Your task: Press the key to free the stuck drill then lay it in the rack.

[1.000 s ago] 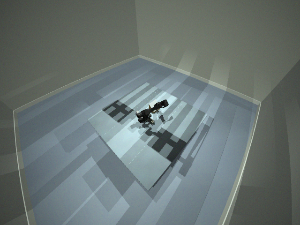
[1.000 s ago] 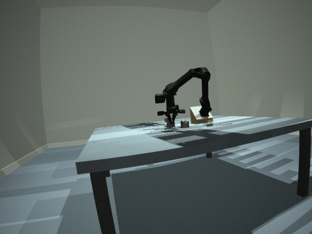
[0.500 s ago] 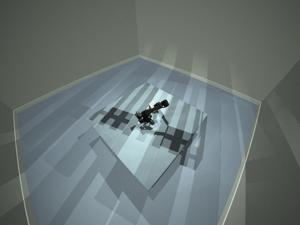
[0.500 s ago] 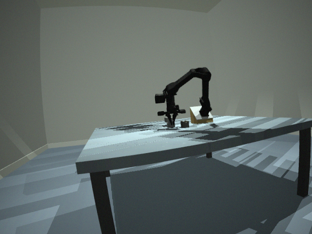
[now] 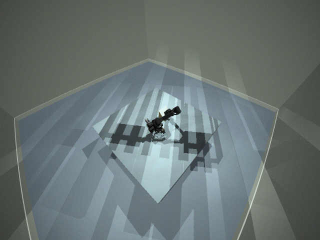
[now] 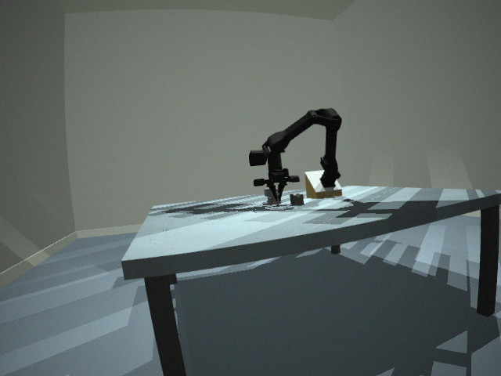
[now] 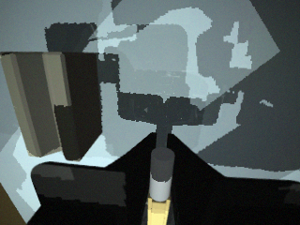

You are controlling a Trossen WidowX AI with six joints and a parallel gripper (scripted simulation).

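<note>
Right now my gripper tip is 50 mm to the left of the drill, 30 mm below it and 10 mm past it. Also, from my gripper tip: rack: 70 mm behind, 30 mm to the left.
</note>
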